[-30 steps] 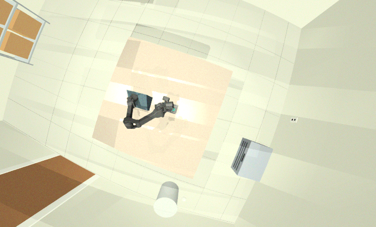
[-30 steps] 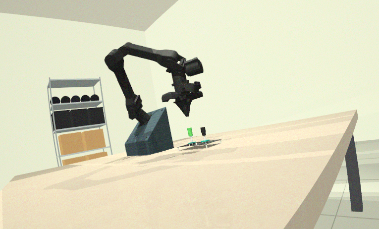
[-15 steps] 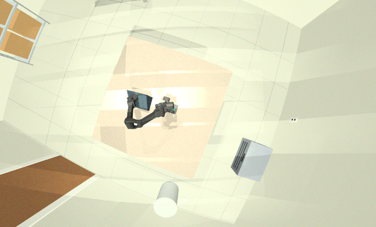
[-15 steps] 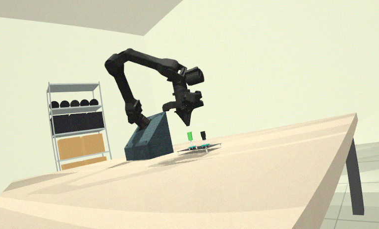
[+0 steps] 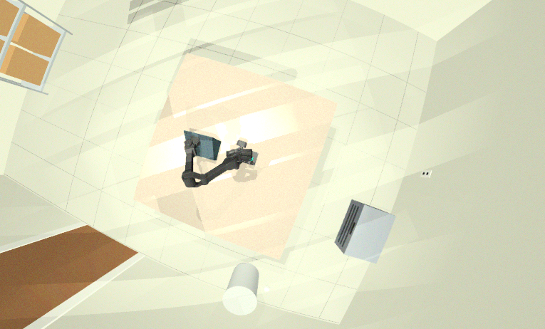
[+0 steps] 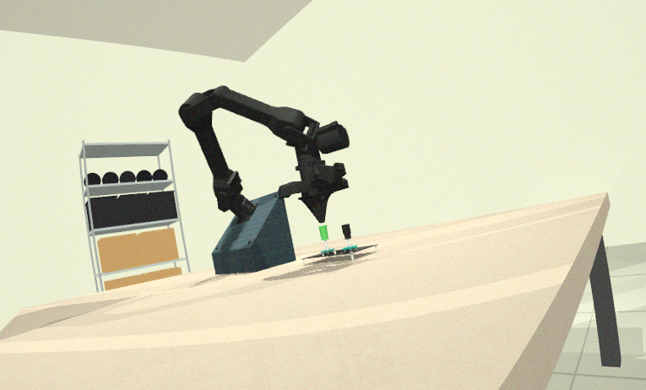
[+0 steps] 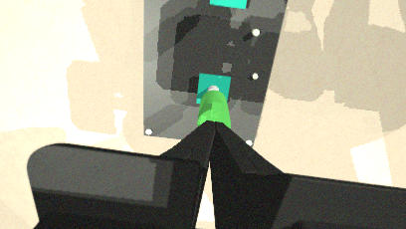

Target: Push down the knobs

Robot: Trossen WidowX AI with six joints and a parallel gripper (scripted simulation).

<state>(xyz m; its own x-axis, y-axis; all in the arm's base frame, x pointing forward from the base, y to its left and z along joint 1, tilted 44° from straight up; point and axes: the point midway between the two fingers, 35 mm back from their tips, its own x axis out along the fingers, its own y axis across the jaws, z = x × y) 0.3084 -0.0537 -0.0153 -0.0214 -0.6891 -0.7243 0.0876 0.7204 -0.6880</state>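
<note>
The green knob lies 20 mm below my gripper tip. The rest, counted from my gripper tip: teal potentiometer (70 mm ahead, 10 mm to the right, 50 mm below).
</note>
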